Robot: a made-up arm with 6 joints.
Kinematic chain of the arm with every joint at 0, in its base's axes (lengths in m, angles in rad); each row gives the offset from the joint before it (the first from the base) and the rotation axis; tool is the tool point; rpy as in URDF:
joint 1: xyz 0 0 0.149 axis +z
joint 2: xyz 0 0 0 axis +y
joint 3: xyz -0.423 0 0.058 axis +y
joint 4: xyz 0.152 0 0.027 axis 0.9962 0 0.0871
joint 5: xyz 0 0 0 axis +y
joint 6: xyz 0.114 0 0.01 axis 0.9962 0 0.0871
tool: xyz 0 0 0 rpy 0 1.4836 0
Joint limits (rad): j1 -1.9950..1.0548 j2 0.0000..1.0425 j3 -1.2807..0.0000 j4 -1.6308..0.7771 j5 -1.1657..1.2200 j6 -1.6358..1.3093
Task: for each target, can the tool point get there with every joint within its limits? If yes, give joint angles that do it. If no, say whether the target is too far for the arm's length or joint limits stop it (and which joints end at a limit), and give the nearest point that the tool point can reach.
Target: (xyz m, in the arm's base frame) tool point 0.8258 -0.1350 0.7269
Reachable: no: too far | nearest point 0.1651 0.1136 0.6061 | short by 0.716 m
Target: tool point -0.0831 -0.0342 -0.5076
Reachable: no: joint limits stop it (at a limit: joint 2, joint 3, joint 5) | nearest point -0.2057 -0.0847 0.1304 | short by 0.652 m
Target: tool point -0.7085 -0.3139 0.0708
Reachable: no: too far | nearest point -0.4565 -0.2023 0.4257 | short by 0.449 m
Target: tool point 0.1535 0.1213 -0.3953
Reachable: no: joint limits stop it (at a limit: joint 1, joint 2, joint 3, joint 5) | nearest point 0.1053 0.1966 0.1314 | short by 0.534 m
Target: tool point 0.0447 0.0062 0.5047
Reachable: yes | joints -0.1056 0.8829 -0.6205 -0.4096 -0.2419 -1.2258
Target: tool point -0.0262 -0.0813 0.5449
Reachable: yes | joints 0.0444 0.8069 -1.0604 -1.1072 0.8991 -1.2140
